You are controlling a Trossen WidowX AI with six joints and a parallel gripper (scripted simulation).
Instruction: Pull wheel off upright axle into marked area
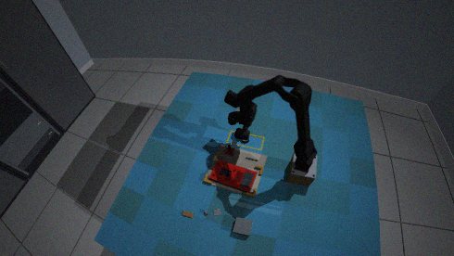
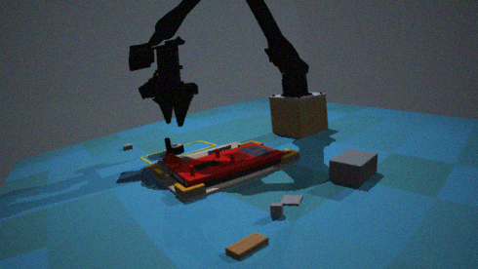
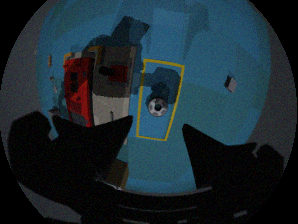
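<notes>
The wheel lies 60 mm below my gripper tip and 10 mm ahead of it. From my gripper tip the other things lie so: brown block (470 mm to the left, 100 mm ahead, 60 mm below); then grey box (430 mm to the left, 150 mm behind, 50 mm below).
</notes>
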